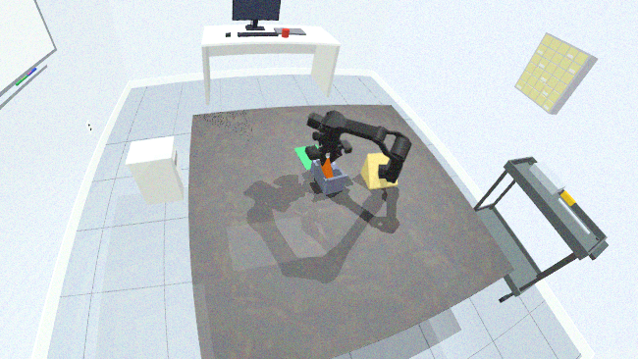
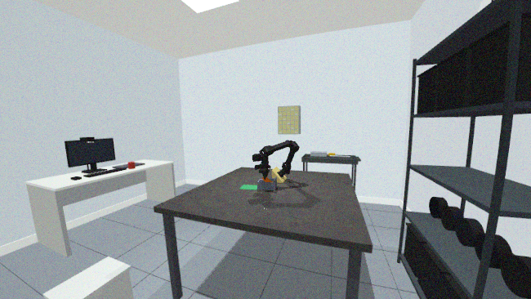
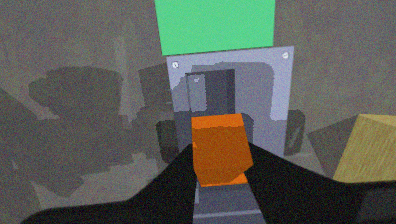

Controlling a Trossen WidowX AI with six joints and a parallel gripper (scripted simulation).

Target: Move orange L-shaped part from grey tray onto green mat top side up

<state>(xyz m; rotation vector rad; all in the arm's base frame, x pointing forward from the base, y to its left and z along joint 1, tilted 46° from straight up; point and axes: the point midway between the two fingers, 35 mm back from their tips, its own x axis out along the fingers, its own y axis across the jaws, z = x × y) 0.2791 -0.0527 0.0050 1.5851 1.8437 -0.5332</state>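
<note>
Now: gripper tip 140 mm to the left of the green mat, 100 mm above it and 10 mm short of it. Round my gripper tip: orange L-shaped part 30 mm to the left, 30 mm below, 20 mm behind.
</note>
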